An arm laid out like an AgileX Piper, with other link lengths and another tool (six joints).
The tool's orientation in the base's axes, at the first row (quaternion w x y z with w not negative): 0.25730 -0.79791 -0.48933 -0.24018
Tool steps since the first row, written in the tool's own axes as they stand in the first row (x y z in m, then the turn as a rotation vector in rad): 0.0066 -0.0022 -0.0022 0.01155 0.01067 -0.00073; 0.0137 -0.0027 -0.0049 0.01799 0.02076 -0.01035; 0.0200 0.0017 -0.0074 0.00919 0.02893 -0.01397; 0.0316 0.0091 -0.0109 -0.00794 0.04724 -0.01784; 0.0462 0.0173 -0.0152 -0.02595 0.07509 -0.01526; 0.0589 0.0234 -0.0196 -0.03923 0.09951 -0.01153; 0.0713 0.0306 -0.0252 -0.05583 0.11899 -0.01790; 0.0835 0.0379 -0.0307 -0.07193 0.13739 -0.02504
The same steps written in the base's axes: 0.0004 0.0038 0.0062 0.01424 0.00297 0.00601; 0.0025 0.0069 0.0129 0.02472 -0.00293 0.01557; 0.0087 0.0077 0.0180 0.02806 -0.01422 0.01127; 0.0196 0.0102 0.0267 0.03716 -0.03510 0.00008; 0.0324 0.0138 0.0377 0.05538 -0.05610 -0.01818; 0.0425 0.0170 0.0480 0.07257 -0.07191 -0.03371; 0.0533 0.0187 0.0589 0.08262 -0.09451 -0.04288; 0.0641 0.0203 0.0695 0.09179 -0.11685 -0.05097
